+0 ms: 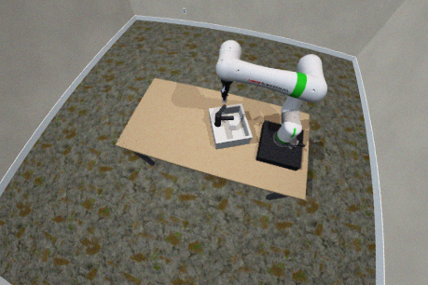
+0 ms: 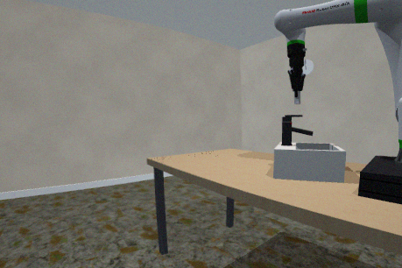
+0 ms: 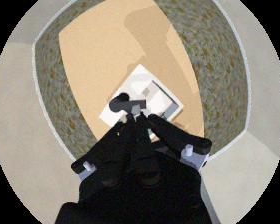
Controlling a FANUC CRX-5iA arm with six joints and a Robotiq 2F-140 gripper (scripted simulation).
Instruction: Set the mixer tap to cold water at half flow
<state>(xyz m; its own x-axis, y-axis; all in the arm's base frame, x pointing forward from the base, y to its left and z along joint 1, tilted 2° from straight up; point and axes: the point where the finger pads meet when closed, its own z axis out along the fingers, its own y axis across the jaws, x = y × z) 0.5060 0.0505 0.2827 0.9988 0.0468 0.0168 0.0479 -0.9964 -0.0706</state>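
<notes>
The lever lies 3 cm to the left of my hand and 9 cm below it. The rest, counted from my hand: black mixer tap 5 cm to the left, 14 cm below; then white basin 8 cm behind, 33 cm below.
</notes>
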